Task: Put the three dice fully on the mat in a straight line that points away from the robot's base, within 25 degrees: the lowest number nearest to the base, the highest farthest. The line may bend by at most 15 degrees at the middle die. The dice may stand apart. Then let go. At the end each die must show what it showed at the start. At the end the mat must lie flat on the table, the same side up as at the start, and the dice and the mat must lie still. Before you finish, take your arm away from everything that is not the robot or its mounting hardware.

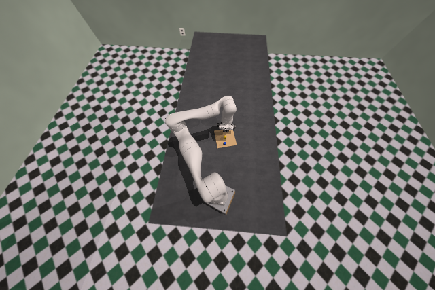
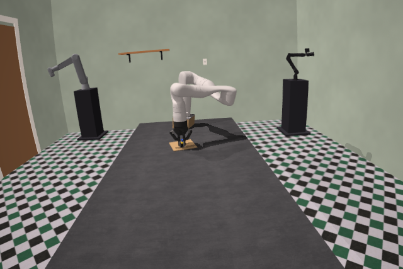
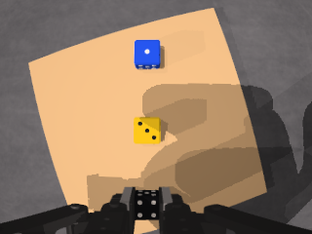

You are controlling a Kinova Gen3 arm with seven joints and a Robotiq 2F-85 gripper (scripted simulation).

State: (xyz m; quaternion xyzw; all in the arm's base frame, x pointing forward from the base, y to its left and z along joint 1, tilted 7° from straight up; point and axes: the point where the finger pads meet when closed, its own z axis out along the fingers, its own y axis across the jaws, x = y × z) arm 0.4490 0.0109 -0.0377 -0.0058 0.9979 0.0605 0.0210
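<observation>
The black die lies 10 mm below my hand. From my hand the other things lie so: blue die (100 mm behind, 20 mm below); then yellow die (50 mm behind, 20 mm below); then tan mat (50 mm behind, 30 mm below).
</observation>
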